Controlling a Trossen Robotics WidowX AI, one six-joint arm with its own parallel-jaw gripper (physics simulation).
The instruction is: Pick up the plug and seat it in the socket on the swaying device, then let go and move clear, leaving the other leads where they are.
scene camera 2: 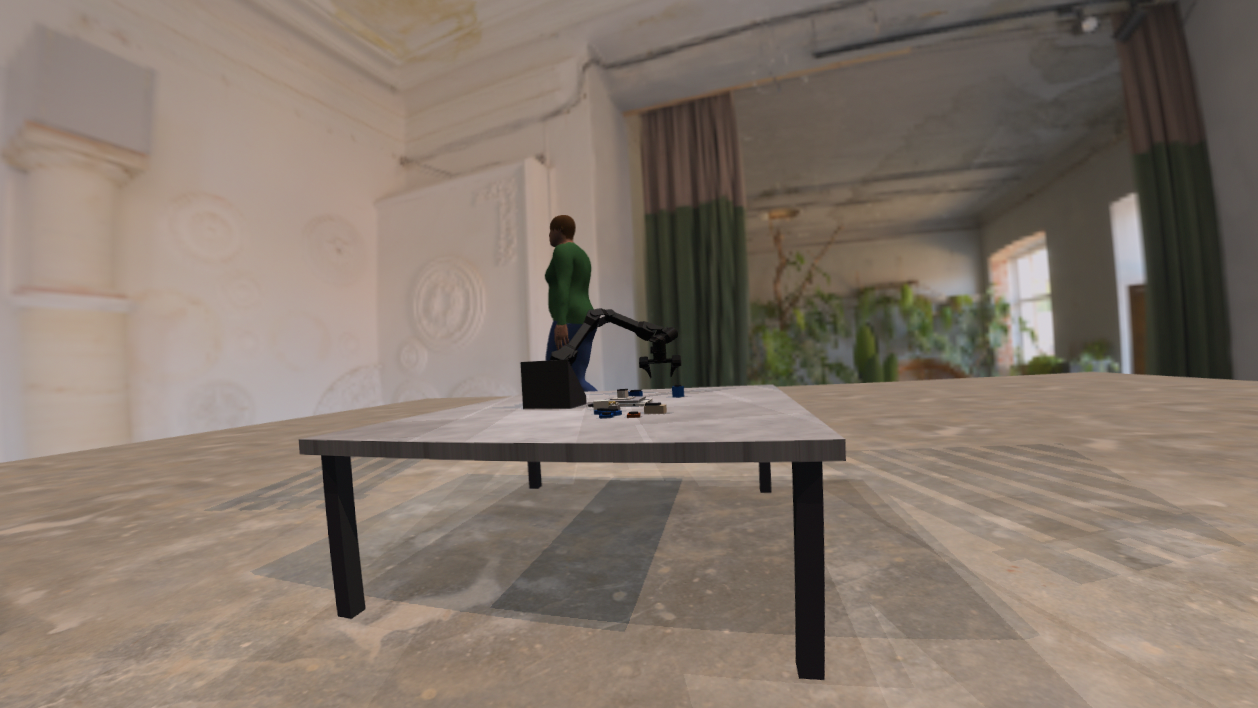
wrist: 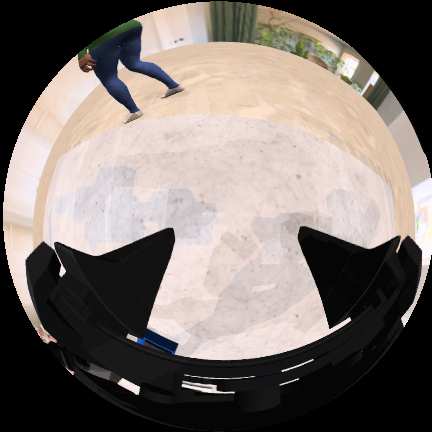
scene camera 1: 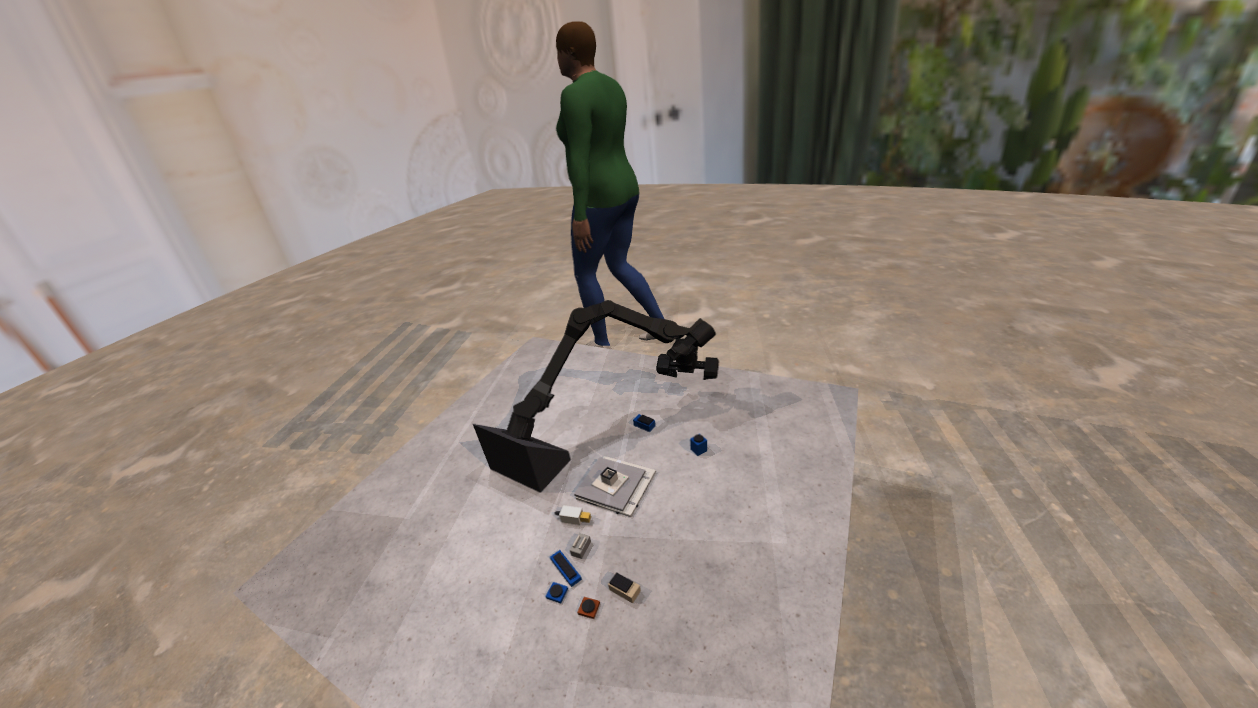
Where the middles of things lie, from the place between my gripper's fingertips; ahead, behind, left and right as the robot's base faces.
I see my gripper 440 mm to the left of the device [scene camera 1: 615, 485], 40 mm above it and 10 mm short of it.
